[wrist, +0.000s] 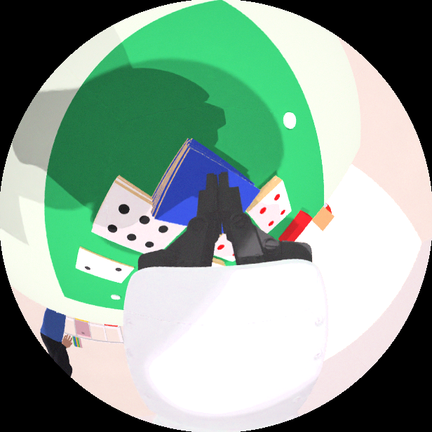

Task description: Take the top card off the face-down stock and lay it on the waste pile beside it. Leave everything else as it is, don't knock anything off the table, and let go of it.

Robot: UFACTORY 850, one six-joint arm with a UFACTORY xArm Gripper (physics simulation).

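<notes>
The face-down stock (200,172) is a tall stack of blue-backed cards near the middle of the view; its card edges show along its left side. My gripper (219,185) is shut and empty, with its fingertips over the blue top card. Whether the tips touch the card is unclear. A face-up pile (131,220) with black pips lies directly left of the stock, partly covered by it in this view. Another face-up pile (274,204) with red pips lies just right of the stock. Which pile is the waste pile cannot be told.
A white card (102,265) with two black pips lies at the lower left. A red-pipped card (220,246) shows partly behind the fingers. A red block (295,226) and an orange-tan piece (323,219) are at the right. White discs (289,120) (115,297) lie on the green mat (225,40).
</notes>
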